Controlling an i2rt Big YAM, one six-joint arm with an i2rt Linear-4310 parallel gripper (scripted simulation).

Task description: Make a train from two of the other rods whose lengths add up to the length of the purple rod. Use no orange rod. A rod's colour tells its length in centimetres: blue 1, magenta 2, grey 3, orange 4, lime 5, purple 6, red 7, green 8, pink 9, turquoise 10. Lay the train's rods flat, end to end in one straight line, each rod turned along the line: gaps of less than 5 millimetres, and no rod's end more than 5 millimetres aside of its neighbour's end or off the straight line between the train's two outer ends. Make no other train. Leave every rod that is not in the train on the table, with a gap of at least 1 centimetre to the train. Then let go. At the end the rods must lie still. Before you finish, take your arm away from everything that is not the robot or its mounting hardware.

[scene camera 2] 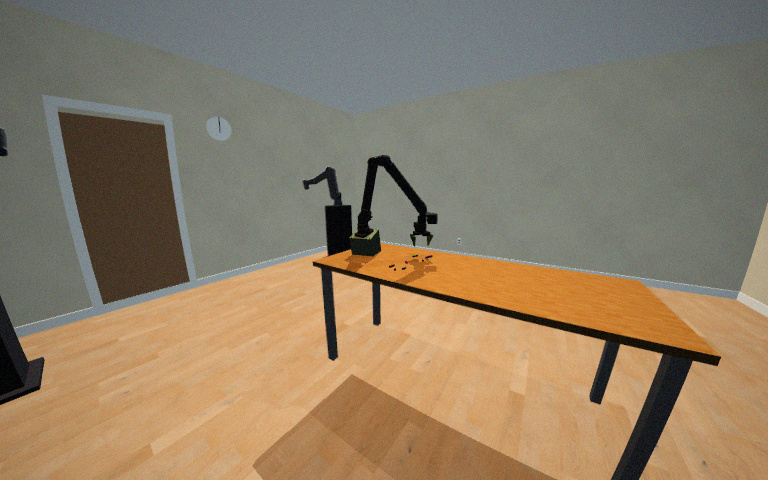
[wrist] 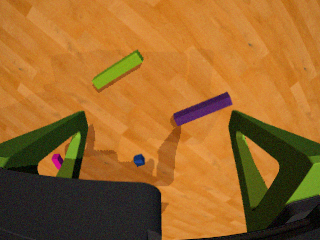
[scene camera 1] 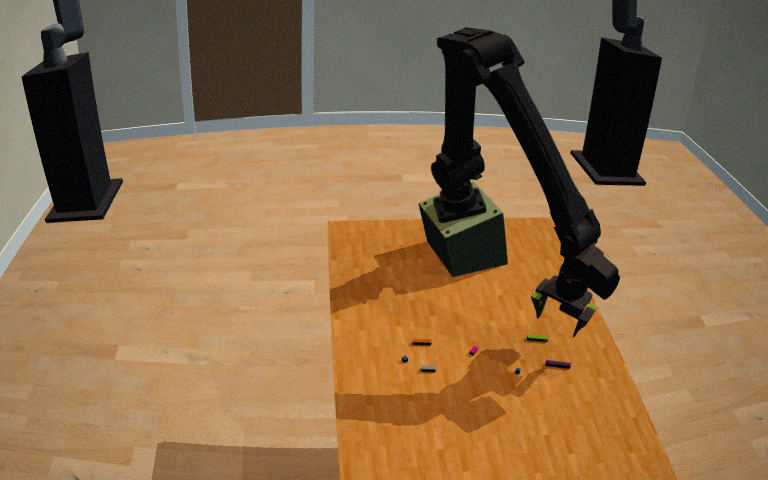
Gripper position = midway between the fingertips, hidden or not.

Note:
I see my gripper point(scene camera 1: 556, 326), a purple rod point(wrist: 221, 101) and a lime rod point(wrist: 133, 59).
My gripper shows as well in the wrist view point(wrist: 158, 118).

